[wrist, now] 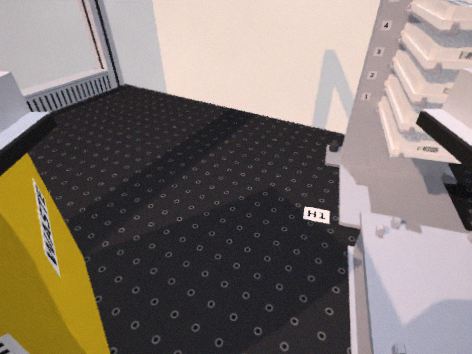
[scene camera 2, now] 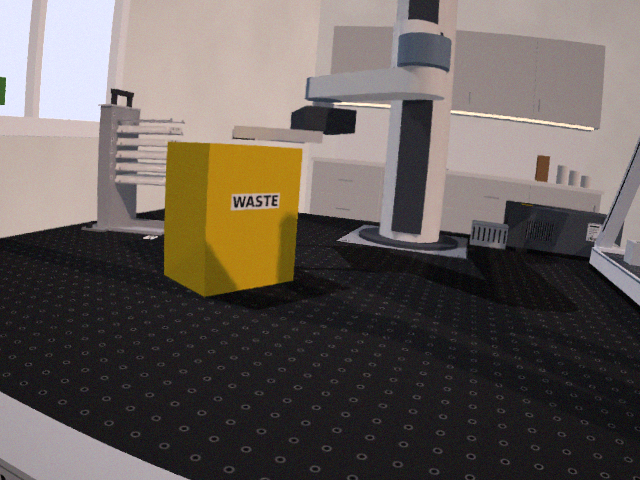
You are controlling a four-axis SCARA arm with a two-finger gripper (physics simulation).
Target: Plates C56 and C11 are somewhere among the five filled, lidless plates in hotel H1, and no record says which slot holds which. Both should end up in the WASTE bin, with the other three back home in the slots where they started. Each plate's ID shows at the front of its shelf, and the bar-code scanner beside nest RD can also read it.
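Places are measured from the arm's base along level axes (x left, y ahead, z down), in centimetres.
Pixels of known places: gripper, between the fingertips: (wrist: 235,98) (scene camera 2: 232,132); arm's base, origin of its link: (scene camera 2: 408,244).
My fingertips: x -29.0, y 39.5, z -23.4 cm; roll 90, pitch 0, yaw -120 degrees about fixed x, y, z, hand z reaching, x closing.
Ahead of a thing's pixels: the offset from my fingertips to its top centre. "spot": to the spot under its first point.
Hotel H1 (scene camera 2: 107,165) (wrist: 361,132) stands at the left in scene camera 2 and at the right in the wrist view, with slot numbers 1 to 4 readable. Its stacked pale plates (scene camera 2: 142,142) (wrist: 417,142) sit on the shelves; their IDs are not readable here, and the wrist view cuts off part of the stack. The yellow WASTE bin @(dx +9.0, dy +15.3, dz +2.2 cm) (scene camera 2: 253,242) (wrist: 72,285) stands nearer scene camera 2 and at the wrist view's lower left. My gripper (scene camera 2: 236,133) (wrist: 235,98) is open and empty, above bin-top height, behind the bin in scene camera 2. Nest RD and its scanner are not identifiable.
A pale raised platform @(dx -9.2, dy -13.4, dz +15.2 cm) (wrist: 420,270) stands in front of the hotel in the wrist view, near the H1 floor label @(spot: dx -19.1, dy -1.0, dz +22.1 cm) (wrist: 316,215). In scene camera 2, the arm's column (scene camera 2: 439,170) stands right of the bin, with a small slotted rack @(spot: dx +49.1, dy -44.0, dz +19.2 cm) (scene camera 2: 488,235) and a dark vented box @(spot: dx +67.7, dy -43.1, dz +16.6 cm) (scene camera 2: 560,235) farther right.
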